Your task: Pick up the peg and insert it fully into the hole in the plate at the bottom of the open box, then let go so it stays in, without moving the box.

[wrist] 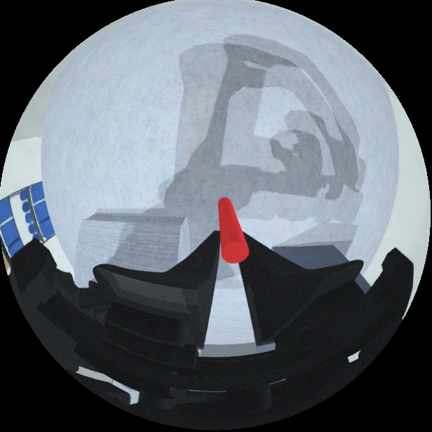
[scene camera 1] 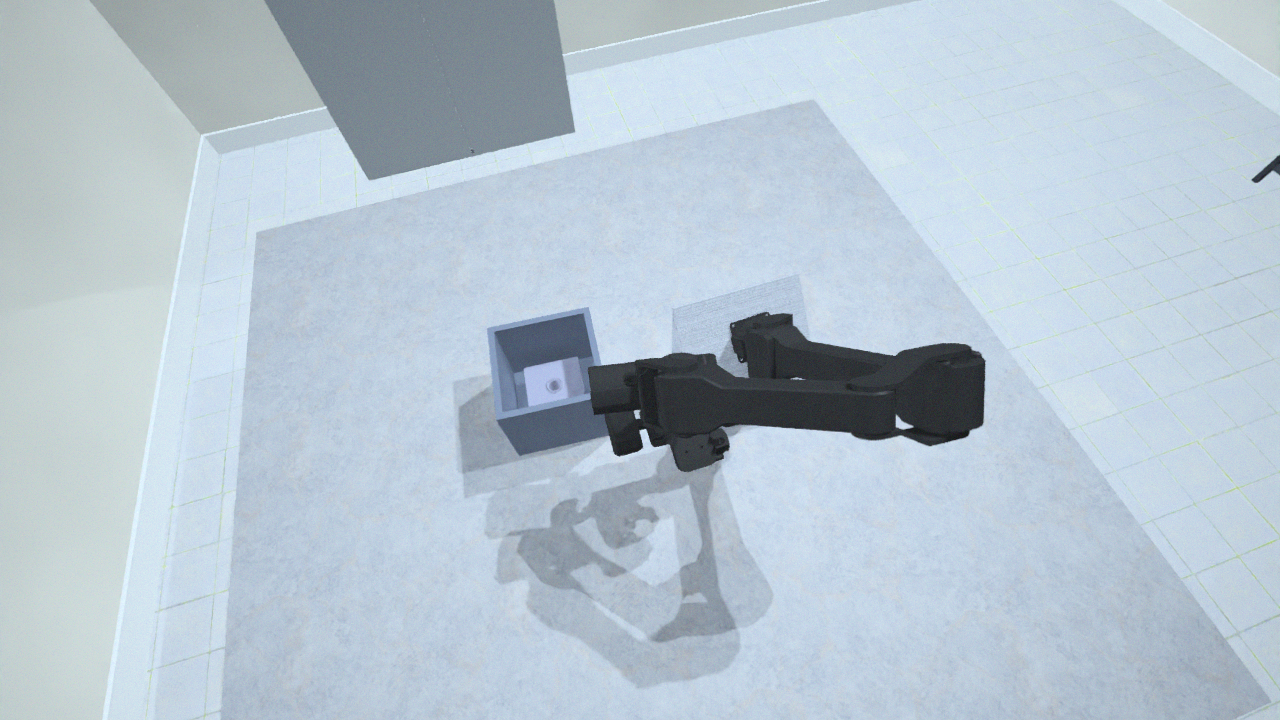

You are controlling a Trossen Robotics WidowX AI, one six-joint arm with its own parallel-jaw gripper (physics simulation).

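Scene camera 1 does not show a red peg, hidden there by my gripper; the peg is visible in the wrist view (234,249). The wrist view does not show a pale plate, hidden there by my gripper; the plate is visible in scene camera 1 (561,379). My gripper is visible in both the wrist view and scene camera 1, and on the gripper (scene camera 1: 656,440) and (wrist: 346,282) are the same spot.
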